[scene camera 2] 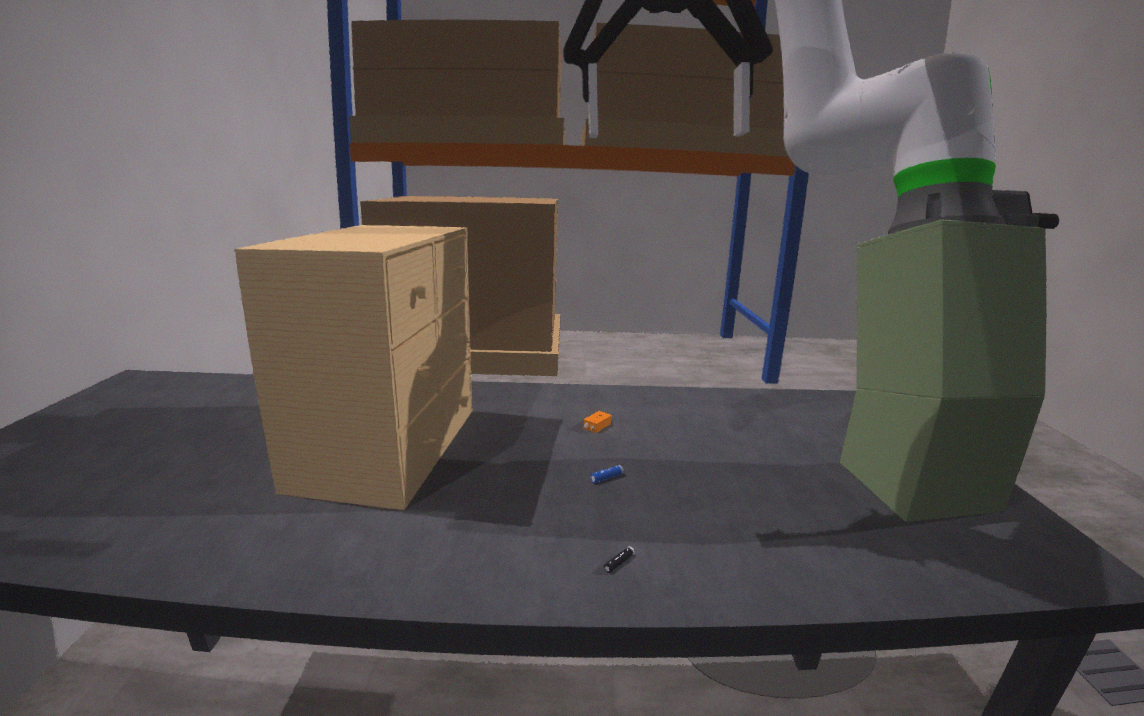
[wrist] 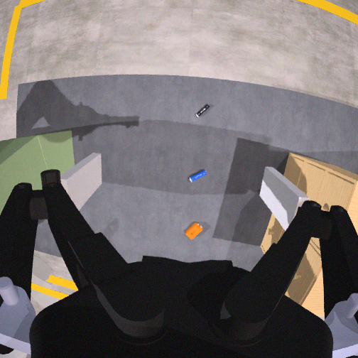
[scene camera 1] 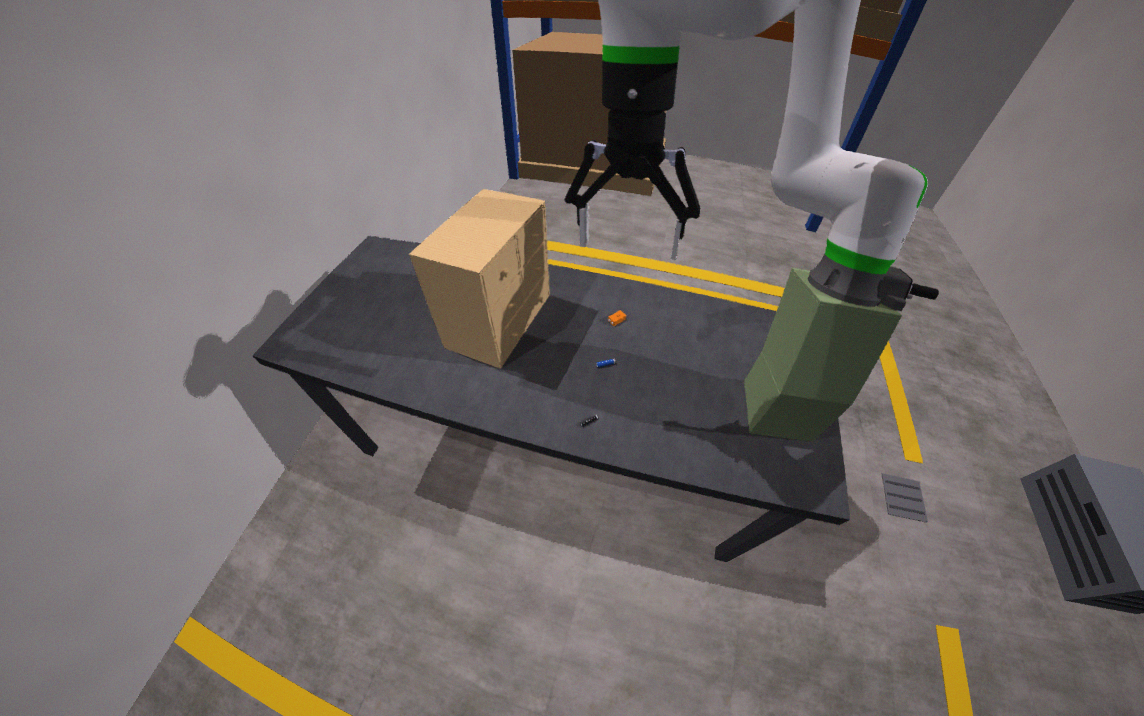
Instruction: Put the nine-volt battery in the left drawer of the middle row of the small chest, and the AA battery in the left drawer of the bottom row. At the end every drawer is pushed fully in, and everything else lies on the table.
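Frame: origin at the arm's base, x down, y ahead, z right, level; centimetres.
Seen in the pictures: gripper, fingertip midpoint: (scene camera 2: 668,134) (scene camera 1: 628,248); arm's base at its link origin: (scene camera 2: 944,236) (scene camera 1: 843,289).
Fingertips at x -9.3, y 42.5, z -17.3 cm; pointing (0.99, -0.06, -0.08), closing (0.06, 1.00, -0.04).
Observation:
Offsets run from my fingertips to a thing's top centre. Level surfaces: height alone.
The orange nine-volt battery {dy +4.9, dx +43.7, dz +27.5 cm} (scene camera 1: 617,317) (scene camera 2: 597,421) (wrist: 194,230) lies on the table {dx +45.5 cm} (scene camera 1: 523,409) (scene camera 2: 337,565) (wrist: 150,150), right of the chest. The blue battery {dy +3.5, dx +44.0, dz +10.6 cm} (scene camera 1: 605,363) (scene camera 2: 607,474) (wrist: 198,176), which looks like the AA, lies nearer the scene cameras. The wooden chest {dy +37.9, dx +12.7, dz +16.4 cm} (scene camera 1: 459,295) (scene camera 2: 329,363) (wrist: 322,180) stands upright with its drawer front facing right. Its drawers look pushed in; shadow covers much of the front. My gripper (scene camera 1: 628,250) (scene camera 2: 667,134) (wrist: 182,174) is wide open and empty, high above the back part of the table.
A thinner black battery {dy +2.5, dx +44.4, dz -7.5 cm} (scene camera 1: 588,420) (scene camera 2: 619,558) (wrist: 202,110) lies near the table's front edge. The green pedestal (scene camera 1: 809,363) (scene camera 2: 940,363) (wrist: 37,157) carries the arm at the right. A blue and orange rack (scene camera 1: 504,92) (scene camera 2: 339,126) with cartons stands behind the table.

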